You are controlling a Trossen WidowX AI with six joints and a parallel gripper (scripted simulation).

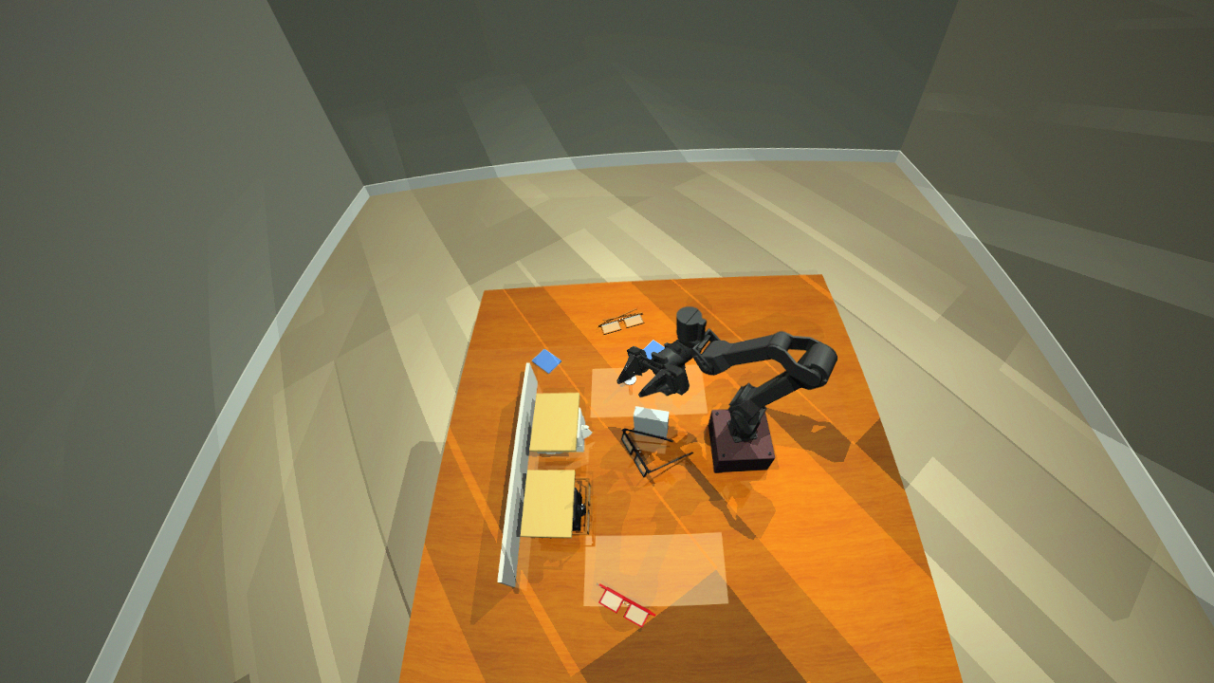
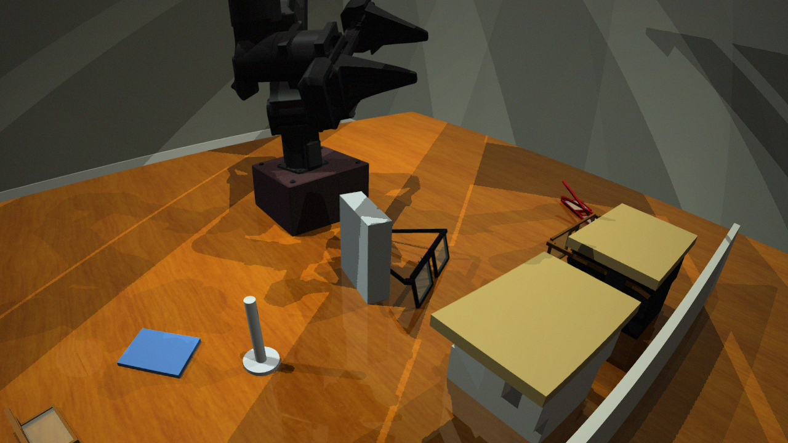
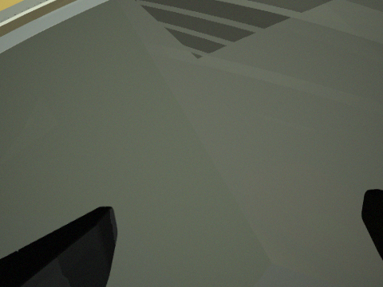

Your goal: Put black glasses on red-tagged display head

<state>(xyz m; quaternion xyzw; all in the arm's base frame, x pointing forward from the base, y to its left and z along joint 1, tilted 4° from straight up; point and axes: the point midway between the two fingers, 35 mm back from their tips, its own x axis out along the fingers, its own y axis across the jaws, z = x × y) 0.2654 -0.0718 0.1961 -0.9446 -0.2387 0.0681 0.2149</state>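
Right now my gripper tip is 3 cm past the grey post, 21 cm to the left of it and 27 cm above it. Also, from my gripper tip: dark head: 21 cm ahead, 17 cm to the left, 24 cm below; then white block: 6 cm behind, 2 cm to the right, 24 cm below; then pale head: 17 cm ahead, 5 cm to the right, 24 cm below.
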